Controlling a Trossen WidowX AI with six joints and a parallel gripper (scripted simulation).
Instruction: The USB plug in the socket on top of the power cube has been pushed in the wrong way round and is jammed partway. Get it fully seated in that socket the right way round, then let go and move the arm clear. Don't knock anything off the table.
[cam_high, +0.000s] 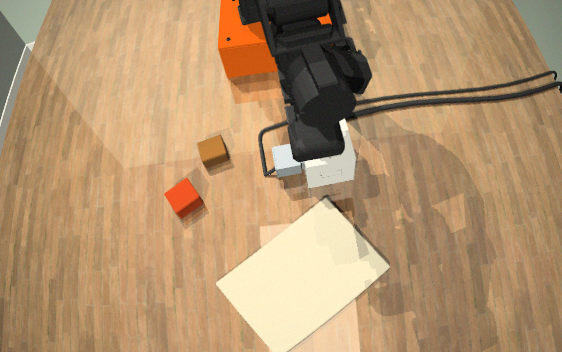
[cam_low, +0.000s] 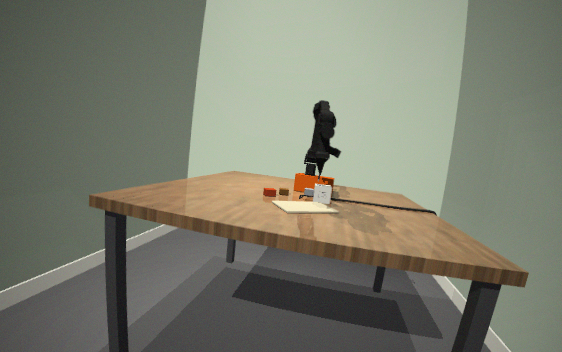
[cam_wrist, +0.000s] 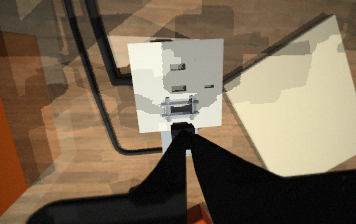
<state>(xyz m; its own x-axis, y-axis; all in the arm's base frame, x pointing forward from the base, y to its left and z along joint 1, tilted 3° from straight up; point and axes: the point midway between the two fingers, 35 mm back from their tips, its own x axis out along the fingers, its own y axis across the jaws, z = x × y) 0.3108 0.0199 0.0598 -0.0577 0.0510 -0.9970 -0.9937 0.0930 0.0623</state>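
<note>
My gripper tip is now 1 cm above the dark USB plug. The rest, counted from my gripper tip: USB socket: 6 cm below; brown block: 16 cm to the right, 12 cm below, 7 cm behind; cream sheet: 18 cm ahead, 13 cm below, 6 cm to the right.
</note>
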